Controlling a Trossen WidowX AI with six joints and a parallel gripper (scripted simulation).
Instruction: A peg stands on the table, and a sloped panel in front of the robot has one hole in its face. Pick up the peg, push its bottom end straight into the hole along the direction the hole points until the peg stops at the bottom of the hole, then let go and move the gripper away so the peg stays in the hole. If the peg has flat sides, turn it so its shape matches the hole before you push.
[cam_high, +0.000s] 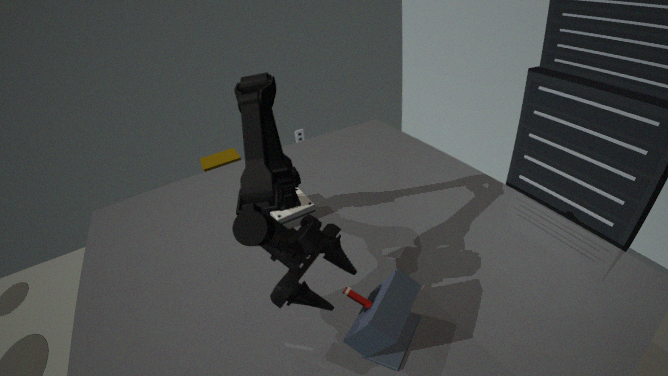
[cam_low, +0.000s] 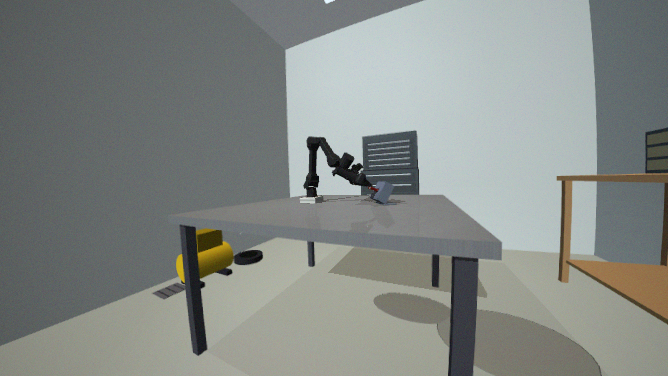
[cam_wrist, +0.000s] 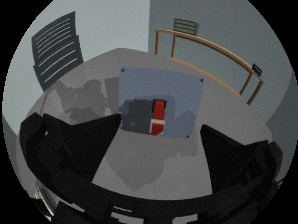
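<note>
Right now the peg is 10 mm ahead of my gripper tip, 20 mm to the left of it and 20 mm below it. The rest, counted from my gripper tip: sloped panel: 50 mm ahead, 50 mm to the left, 40 mm below.
</note>
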